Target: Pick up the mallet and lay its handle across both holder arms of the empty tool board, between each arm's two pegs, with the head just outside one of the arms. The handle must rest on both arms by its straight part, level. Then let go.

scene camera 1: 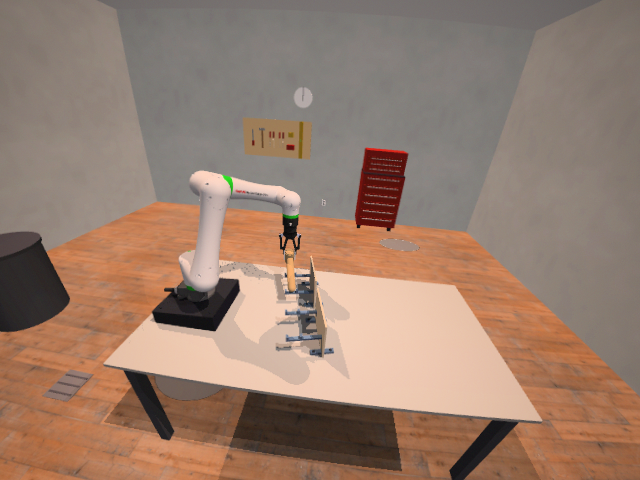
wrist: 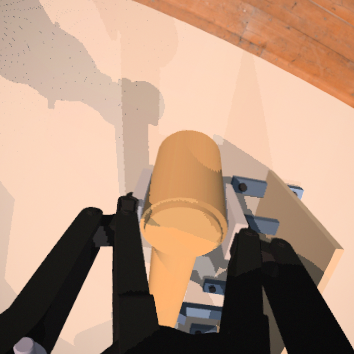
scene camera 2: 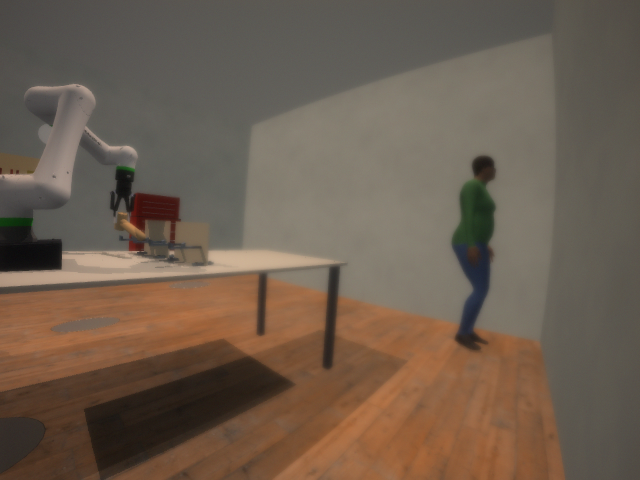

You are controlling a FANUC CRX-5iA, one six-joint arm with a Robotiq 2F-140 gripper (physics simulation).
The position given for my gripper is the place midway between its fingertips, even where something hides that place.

In view: my gripper (wrist: 184,190), a wooden mallet (wrist: 183,216) and a tool board (scene camera 1: 320,319).
